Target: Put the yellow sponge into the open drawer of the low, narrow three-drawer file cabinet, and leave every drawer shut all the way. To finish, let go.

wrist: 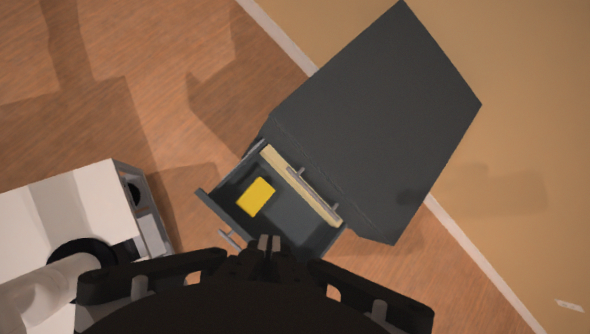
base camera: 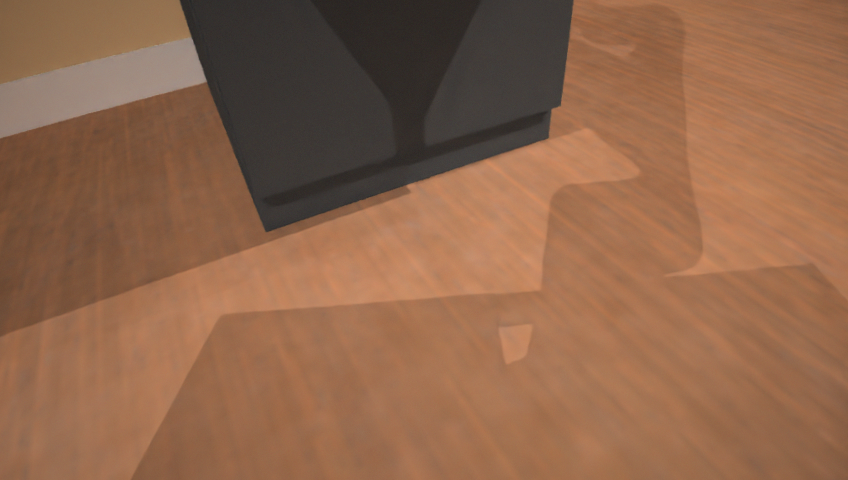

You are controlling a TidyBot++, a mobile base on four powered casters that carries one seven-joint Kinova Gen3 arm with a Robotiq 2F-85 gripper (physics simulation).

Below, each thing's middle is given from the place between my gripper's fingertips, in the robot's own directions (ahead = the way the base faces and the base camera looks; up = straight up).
Labels:
The yellow sponge (wrist: 256,195) lies 520 mm below my hand, 80 mm ahead of it and 10 mm to the left of it.

